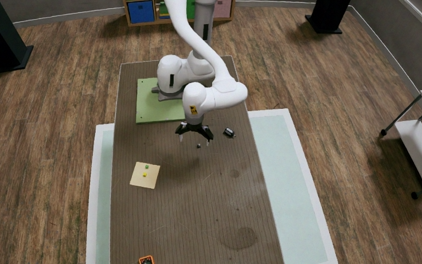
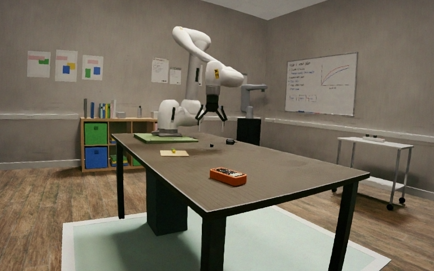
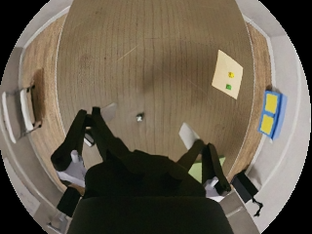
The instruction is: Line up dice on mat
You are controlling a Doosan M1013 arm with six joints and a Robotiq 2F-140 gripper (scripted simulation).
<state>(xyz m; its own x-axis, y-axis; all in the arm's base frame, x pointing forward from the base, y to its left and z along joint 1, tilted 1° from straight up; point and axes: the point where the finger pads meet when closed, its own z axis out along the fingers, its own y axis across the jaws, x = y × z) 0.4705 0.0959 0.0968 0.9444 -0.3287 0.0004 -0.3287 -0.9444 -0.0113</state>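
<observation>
Now: the small dark die 3 cm behind my hand, 3 cm to the left of it and 10 cm below it. Round my hand: yellow die: 12 cm ahead, 29 cm to the right, 10 cm below; small black object: 8 cm behind, 23 cm to the left, 9 cm below; green die: 7 cm ahead, 28 cm to the right, 10 cm below.
</observation>
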